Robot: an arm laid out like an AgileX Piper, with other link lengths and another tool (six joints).
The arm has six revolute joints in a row. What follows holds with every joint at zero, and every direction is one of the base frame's. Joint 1 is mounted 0.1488 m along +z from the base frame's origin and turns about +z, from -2.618 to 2.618 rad. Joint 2 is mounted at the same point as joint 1 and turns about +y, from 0 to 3.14 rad. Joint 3 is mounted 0.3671 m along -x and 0.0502 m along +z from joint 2 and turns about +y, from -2.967 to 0 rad. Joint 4 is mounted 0.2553 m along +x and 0.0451 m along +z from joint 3 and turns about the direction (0.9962, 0, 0.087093), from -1.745 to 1.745 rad. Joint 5 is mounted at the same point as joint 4 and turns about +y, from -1.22 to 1.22 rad. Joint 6 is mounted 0.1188 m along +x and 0.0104 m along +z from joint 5 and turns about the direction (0.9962, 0, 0.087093), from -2.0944 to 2.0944 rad. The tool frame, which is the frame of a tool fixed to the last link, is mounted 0.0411 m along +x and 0.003 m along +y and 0.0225 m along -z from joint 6; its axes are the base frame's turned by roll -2.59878, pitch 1.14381 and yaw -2.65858 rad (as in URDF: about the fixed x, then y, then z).
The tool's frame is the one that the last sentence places.
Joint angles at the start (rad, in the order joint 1, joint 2, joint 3, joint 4, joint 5, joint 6):
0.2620 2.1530 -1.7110 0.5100 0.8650 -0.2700
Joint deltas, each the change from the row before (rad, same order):
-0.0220 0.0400 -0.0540 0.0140 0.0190 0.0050
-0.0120 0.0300 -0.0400 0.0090 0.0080 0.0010
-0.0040 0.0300 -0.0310 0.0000 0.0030 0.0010
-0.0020 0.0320 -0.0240 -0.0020 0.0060 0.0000
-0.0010 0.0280 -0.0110 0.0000 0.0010 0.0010
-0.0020 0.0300 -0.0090 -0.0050 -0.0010 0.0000
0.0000 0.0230 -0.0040 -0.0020 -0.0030 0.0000
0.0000 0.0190 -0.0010 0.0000 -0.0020 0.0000
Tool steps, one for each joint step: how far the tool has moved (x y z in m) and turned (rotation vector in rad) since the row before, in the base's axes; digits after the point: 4 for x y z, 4 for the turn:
0.0146 -0.0057 -0.0054 0.0166 0.0088 -0.0222
0.0107 -0.0027 -0.0045 0.0105 -0.0003 -0.0120
0.0080 -0.0003 -0.0078 0.0004 0.0021 -0.0034
0.0056 0.0001 -0.0113 -0.0038 0.0126 0.0015
0.0031 0.0002 -0.0127 -0.0035 0.0179 -0.0014
0.0030 -0.0012 -0.0148 -0.0091 0.0186 -0.0007
0.0015 0.0000 -0.0121 -0.0059 0.0155 -0.0006
0.0004 0.0000 -0.0105 -0.0039 0.0158 -0.0009

